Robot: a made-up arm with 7 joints.
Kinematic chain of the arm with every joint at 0, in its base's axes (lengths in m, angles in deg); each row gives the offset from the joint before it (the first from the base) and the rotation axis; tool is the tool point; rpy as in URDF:
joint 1: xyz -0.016 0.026 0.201 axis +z
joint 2: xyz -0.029 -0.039 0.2 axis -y
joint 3: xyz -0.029 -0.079 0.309 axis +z
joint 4: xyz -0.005 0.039 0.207 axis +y
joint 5: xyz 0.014 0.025 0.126 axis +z
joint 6: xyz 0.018 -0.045 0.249 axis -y
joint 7: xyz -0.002 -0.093 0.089 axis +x
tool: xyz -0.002 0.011 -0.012 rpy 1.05 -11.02 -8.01
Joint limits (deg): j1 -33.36..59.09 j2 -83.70..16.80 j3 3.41..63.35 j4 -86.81..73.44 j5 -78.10..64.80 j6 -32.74..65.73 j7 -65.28..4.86
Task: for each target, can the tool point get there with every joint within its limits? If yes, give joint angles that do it. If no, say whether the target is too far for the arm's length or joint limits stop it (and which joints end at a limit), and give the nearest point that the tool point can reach.
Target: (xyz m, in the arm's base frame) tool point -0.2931 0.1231 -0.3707
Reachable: no: joint limits stop it (at a limit: joint 1, joint 2, joint 4, joint 5, joint 6, joint 7) | nearest point 0.1549 0.4958 0.0694 | short by 0.730 m
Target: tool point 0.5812 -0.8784 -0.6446
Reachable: no: too far | nearest point 0.4521 -0.4816 0.0761 | short by 0.833 m
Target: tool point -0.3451 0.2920 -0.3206
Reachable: no: joint limits stop it (at a limit: joint 1, joint 2, joint 4, joint 5, joint 6, joint 7) | nearest point 0.1034 0.5222 0.1042 | short by 0.659 m
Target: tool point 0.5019 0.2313 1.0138
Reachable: yes | joints 32.47 -18.78 11.57 48.07 18.20 3.11 -38.06
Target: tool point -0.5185 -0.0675 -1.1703
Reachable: no: too far | nearest point 0.3649 -0.3061 0.0255 | short by 1.506 m
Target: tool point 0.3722 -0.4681 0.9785
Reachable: yes | joints -12.69 -66.62 33.22 -60.52 -10.00 29.81 -52.43
